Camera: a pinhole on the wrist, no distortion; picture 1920 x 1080 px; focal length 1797.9 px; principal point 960.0 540.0 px. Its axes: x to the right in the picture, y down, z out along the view. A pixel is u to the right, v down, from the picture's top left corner.
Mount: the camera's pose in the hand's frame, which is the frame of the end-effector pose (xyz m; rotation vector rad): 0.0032 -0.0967 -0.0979 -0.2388 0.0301 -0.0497
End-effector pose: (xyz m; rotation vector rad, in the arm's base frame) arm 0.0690 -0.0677 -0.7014 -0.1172 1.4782 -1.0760
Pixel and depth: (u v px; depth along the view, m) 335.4 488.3 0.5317
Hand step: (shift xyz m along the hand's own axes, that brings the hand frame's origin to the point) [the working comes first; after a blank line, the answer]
In the camera's frame: -0.1847 -0.0153 0.5317

-0.1629 0.0235 0.4265
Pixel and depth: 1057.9 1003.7 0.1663
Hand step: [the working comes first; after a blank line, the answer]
In the camera's frame: 0.0091 0.0429 0.1663

0.0201 -0.0164 0.0532
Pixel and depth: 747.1 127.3 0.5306
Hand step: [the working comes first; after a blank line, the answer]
In the camera's frame: -0.0628 -0.1218 0.5306

-0.0461 -0.0865 0.4478
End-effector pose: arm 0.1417 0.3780 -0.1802 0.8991 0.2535 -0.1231
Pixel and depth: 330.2 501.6 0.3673
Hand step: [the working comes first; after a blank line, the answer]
In the camera's frame: -0.1287 -0.0078 0.3673

-0.1125 -0.0110 0.2637
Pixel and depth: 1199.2 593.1 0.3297
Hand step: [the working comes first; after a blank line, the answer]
In the camera's frame: 0.0439 0.0097 0.3297

0.0592 -0.0119 0.2189
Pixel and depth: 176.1 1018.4 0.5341
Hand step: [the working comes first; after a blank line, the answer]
In the camera's frame: -0.2329 0.1421 0.5341

-0.2037 0.1794 0.3927
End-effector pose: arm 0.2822 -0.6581 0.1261 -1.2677 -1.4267 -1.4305
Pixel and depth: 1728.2 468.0 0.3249
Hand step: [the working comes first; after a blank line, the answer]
In the camera's frame: 0.1388 -0.0130 0.3249

0.1528 -0.0401 0.2174
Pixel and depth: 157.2 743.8 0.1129
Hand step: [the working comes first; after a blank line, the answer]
In the camera's frame: -0.0504 0.0128 0.1129

-0.0425 -0.0550 0.0099
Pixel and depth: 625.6 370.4 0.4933
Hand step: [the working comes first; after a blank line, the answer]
In the camera's frame: -0.0918 -0.0465 0.4933

-0.0729 -0.0208 0.3944
